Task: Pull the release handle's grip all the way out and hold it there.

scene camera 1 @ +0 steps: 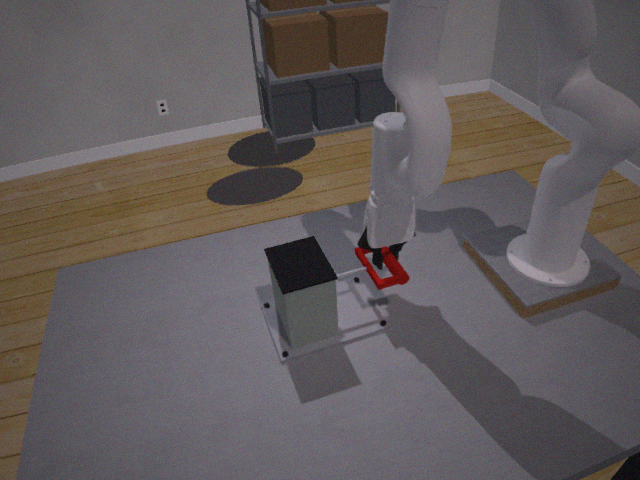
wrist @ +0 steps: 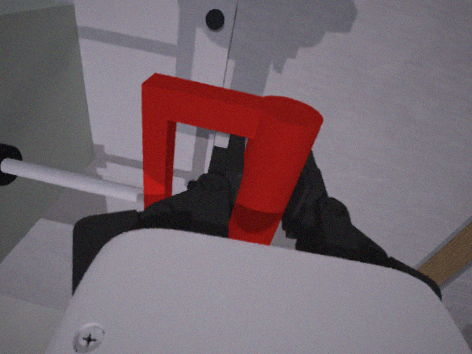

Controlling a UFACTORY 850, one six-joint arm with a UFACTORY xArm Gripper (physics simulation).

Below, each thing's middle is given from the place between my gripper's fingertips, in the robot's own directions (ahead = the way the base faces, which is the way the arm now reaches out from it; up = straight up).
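Scene:
Light base plate (scene camera 1: 359, 316): 8 cm below my hand, 16 cm ahead of it.

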